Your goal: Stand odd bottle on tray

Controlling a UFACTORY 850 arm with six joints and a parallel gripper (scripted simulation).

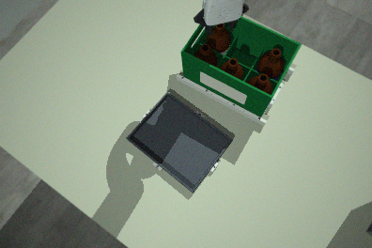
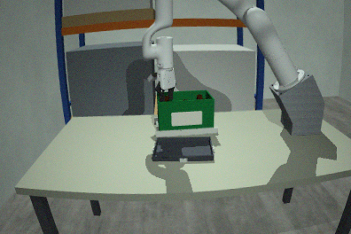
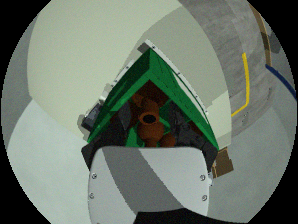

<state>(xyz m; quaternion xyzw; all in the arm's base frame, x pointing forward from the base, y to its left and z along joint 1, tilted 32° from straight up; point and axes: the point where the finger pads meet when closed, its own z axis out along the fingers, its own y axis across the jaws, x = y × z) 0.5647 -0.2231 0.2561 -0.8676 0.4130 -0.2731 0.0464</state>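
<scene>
My gripper is now 8 cm past the green crate, 6 cm to the right of it and 7 cm above it. From my hand the other things lie so: dark grey tray (32 cm to the left, 15 cm below).
</scene>
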